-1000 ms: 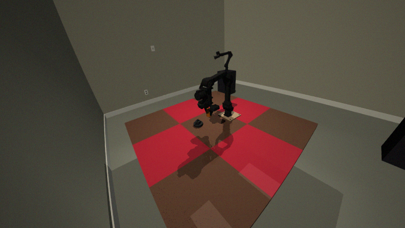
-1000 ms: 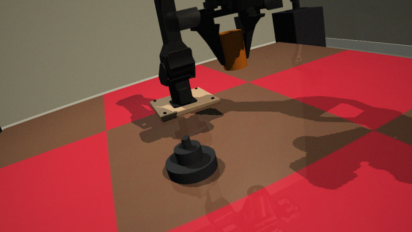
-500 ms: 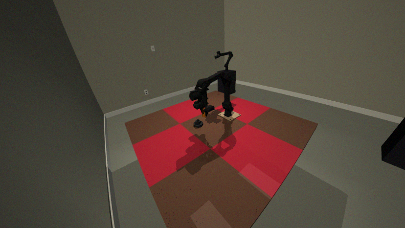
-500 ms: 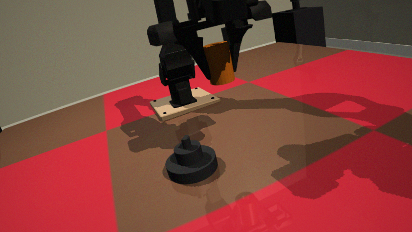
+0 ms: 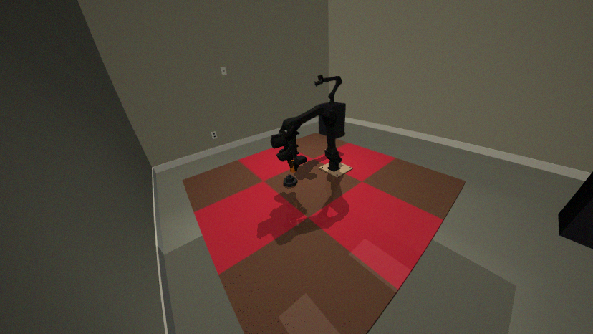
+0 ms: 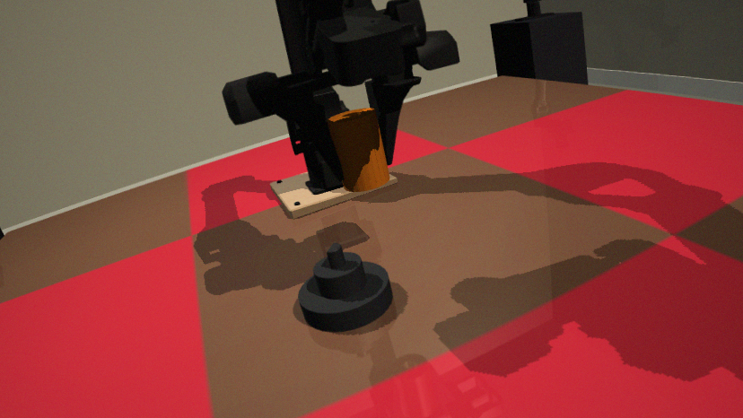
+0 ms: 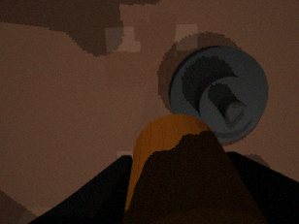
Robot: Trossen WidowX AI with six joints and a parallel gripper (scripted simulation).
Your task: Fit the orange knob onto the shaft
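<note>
Now: the dark round pedestal 80 mm below my gripper tip and 40 mm to the right of it. The rest, counted from my gripper tip: orange knob 20 mm above.
</note>
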